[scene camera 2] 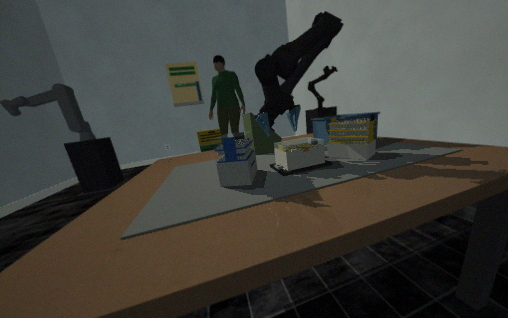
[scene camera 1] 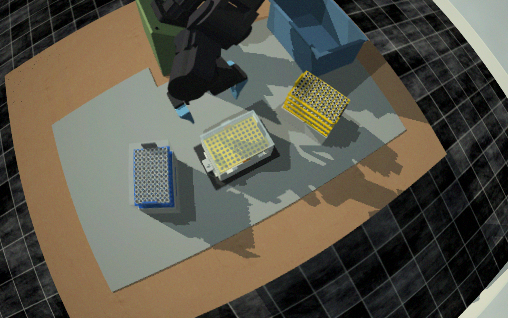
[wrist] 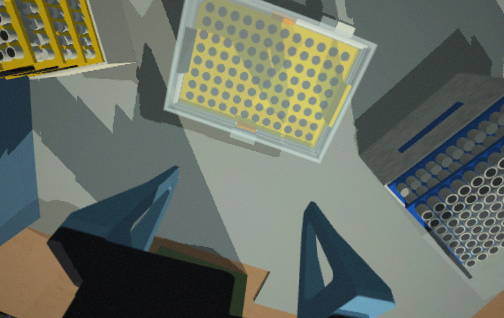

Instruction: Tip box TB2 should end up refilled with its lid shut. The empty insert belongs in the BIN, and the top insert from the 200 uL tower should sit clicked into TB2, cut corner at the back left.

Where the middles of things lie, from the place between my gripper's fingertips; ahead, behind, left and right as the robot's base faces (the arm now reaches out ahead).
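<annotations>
My hand is 12 cm past the blue bin (scene camera 1: 319, 44) and 34 cm to the right of it, and it is 4 cm above the bin.
</annotations>
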